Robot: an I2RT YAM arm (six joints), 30 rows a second.
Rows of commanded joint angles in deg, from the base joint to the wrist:
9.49 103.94 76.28 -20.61 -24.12 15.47
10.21 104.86 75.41 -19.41 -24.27 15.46
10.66 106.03 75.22 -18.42 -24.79 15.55
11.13 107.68 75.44 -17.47 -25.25 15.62
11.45 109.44 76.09 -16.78 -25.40 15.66
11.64 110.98 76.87 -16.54 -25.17 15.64
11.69 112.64 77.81 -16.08 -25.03 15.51
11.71 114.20 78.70 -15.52 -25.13 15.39
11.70 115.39 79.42 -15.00 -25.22 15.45
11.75 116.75 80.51 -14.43 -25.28 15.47
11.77 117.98 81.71 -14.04 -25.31 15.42
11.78 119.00 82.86 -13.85 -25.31 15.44
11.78 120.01 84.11 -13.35 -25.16 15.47
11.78 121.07 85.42 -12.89 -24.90 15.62
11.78 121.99 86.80 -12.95 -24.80 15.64
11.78 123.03 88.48 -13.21 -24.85 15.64
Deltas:
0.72 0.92 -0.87 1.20 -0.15 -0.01
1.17 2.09 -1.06 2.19 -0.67 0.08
1.64 3.74 -0.84 3.14 -1.13 0.15
1.96 5.50 -0.19 3.83 -1.28 0.19
2.15 7.04 0.59 4.07 -1.05 0.17
2.20 8.70 1.53 4.53 -0.91 0.04
2.22 10.26 2.42 5.09 -1.01 -0.08
2.21 11.45 3.14 5.61 -1.10 -0.02
2.26 12.81 4.23 6.18 -1.16 0.00
2.28 14.04 5.43 6.57 -1.19 -0.05
2.29 15.06 6.58 6.76 -1.19 -0.03
2.29 16.07 7.83 7.26 -1.04 0.00
2.29 17.13 9.14 7.72 -0.78 0.15
2.29 18.05 10.52 7.66 -0.68 0.17
2.29 19.09 12.20 7.40 -0.73 0.17

